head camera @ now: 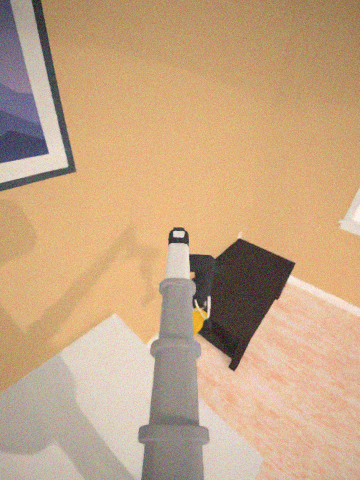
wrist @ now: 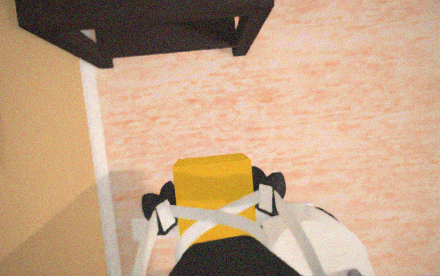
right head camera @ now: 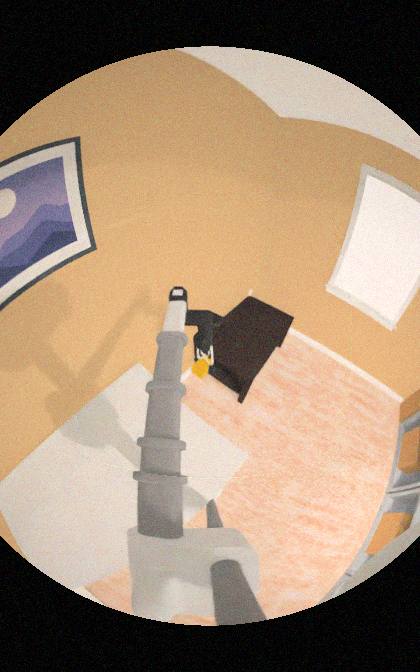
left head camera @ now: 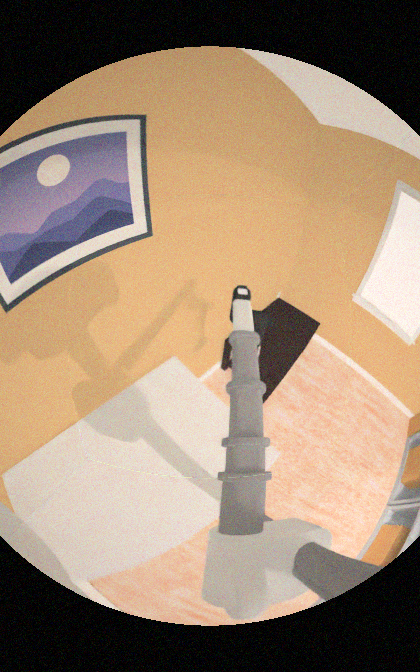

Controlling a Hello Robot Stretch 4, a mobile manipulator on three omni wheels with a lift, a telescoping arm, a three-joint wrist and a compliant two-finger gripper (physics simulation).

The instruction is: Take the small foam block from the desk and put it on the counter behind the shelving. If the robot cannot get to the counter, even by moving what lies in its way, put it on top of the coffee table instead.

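Places are measured from the robot's base along level axes (x ahead, y left, z up), in centimetres.
Pixels of known places: gripper, between the fingertips: (head camera: 197, 321) (wrist: 213, 189).
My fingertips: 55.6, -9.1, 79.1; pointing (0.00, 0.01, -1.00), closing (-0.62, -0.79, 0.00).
Note:
Behind a point stands the place of what it marks, as x, y, z.
The small yellow foam block (head camera: 198, 322) {52.4, -9.0, 83.2} (right head camera: 200, 369) (wrist: 214, 182) {56.7, -10.2, 83.3} is held between the two fingertips of my gripper (wrist: 213, 189) {55.6, -9.1, 79.1}, which is shut on it. In the wrist view floor shows beyond the block. The dark coffee table (head camera: 252, 290) {104.5, -54.4, 42.1} (left head camera: 290, 332) (right head camera: 256, 330) (wrist: 150, 32) {93.4, -22.3, 12.1} stands against the wall; in the wrist view its legs and near end are at the top left, past the block. In the right head view the block appears just left of the table's near end. In the left head view the arm hides the block. The counter cannot be made out.
The white desk (head camera: 117, 350) {47.2, 23.2, 69.2} (left head camera: 185, 420) (right head camera: 90, 485) is at the left, beside the extended arm (head camera: 175, 400) {16.5, -0.8, 120.9} (left head camera: 244, 425) (right head camera: 162, 420). Grey shelving (left head camera: 397, 518) (right head camera: 399, 501) stands at the right edge. A framed picture (left head camera: 65, 215) and a window (right head camera: 380, 250) are on the walls.

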